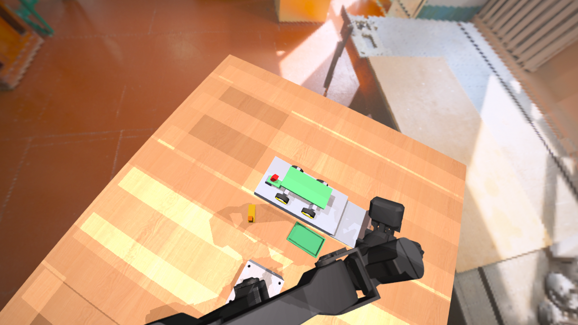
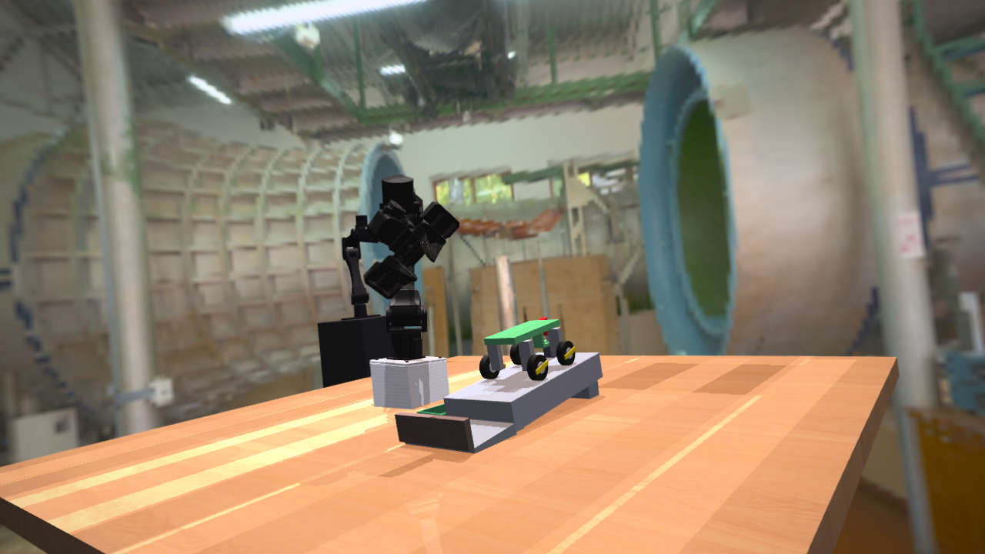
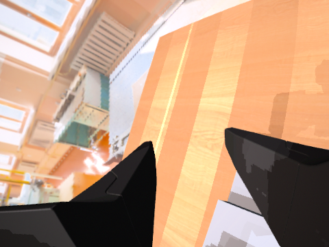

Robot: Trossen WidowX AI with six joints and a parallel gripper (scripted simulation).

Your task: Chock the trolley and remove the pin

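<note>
My gripper tip is 36 cm to the right of the yellow chock, 26 cm above it and 6 cm past it. Round my gripper tip: end stop: 25 cm below, 4 cm to the right, 2 cm ahead; then trolley: 22 cm to the left, 17 cm below, 6 cm ahead; then grey ramp: 23 cm below, 21 cm to the left, 6 cm ahead.
</note>
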